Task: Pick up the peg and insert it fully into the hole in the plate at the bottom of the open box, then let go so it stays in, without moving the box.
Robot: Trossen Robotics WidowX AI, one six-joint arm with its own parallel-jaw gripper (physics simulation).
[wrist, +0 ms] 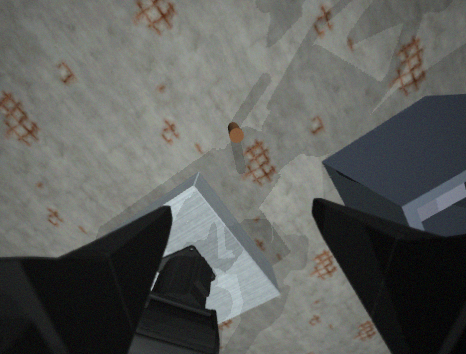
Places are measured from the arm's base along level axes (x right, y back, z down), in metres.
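Pixels of known places: gripper, fingertip midpoint: (242,209); arm's base, link origin: (185,269).
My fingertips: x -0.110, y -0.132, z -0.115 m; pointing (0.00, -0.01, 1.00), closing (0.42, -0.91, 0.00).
For each thing: its middle in the pictures, then the offset to it from my fingertips.
- peg, body centre: (234,130) dy -0.015, dx -0.026, dz +0.129 m
- open box, body centre: (435,192) dy -0.197, dx +0.145, dz +0.100 m
- pale plate, body centre: (410,182) dy -0.197, dx +0.145, dz +0.135 m
The peg (235,133) stands upright on the mottled grey surface in the upper middle of the wrist view, with an orange-brown round top and a darker side. My gripper (242,209) is open, with nothing between its fingers. The peg shows beyond the fingertips, between their directions. The open box (390,145) is dark blue-grey and stands at the right edge, partly cut off and partly behind the right finger. A strip of pale plate (442,202) shows inside the box. The hole in the plate does not show.
A silvery brushed-metal block (235,272) lies below the peg, partly behind the left finger. A black piece (185,280) shows in front of or on the block, beside the left finger. Shadows and rust-coloured patches mark the surface.
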